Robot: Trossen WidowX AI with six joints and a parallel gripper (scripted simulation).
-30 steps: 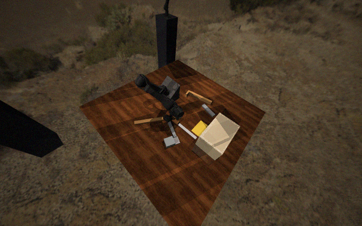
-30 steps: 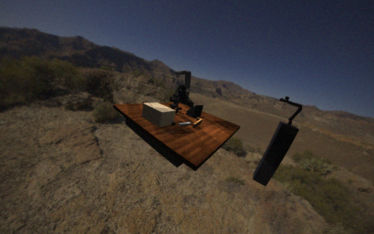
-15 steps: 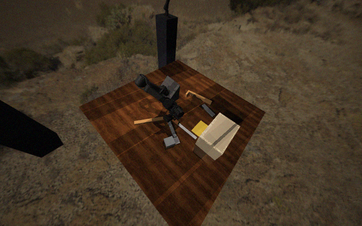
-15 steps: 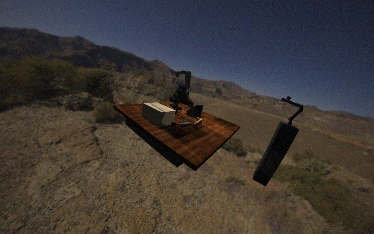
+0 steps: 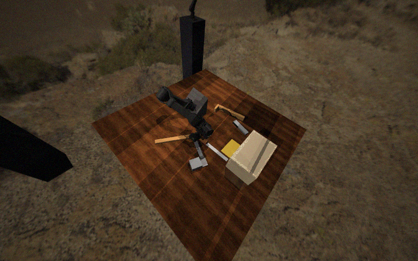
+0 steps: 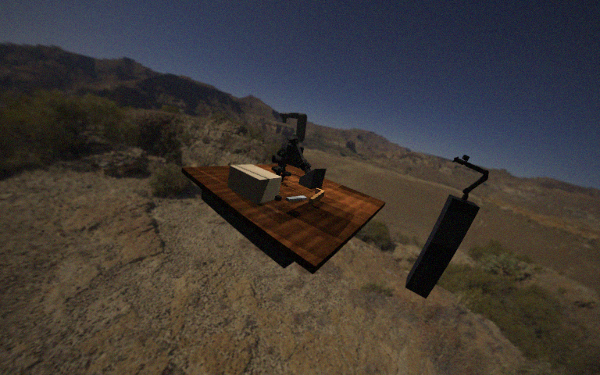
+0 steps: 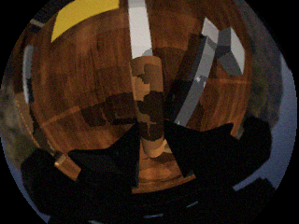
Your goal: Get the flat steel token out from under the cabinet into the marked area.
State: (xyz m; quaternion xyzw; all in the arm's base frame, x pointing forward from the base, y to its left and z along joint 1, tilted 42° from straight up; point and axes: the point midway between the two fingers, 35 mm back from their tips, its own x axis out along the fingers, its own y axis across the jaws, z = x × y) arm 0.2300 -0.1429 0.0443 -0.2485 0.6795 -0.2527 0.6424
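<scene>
Right now the grey scraper is 110 mm ahead of my gripper tip and 100 mm to the right of it. The rest, counted from my gripper tip: wooden stick (140 mm to the right, 130 mm behind); grey block (180 mm to the right, 130 mm ahead, 10 mm above); grey bar (330 mm to the left, 170 mm ahead).
</scene>
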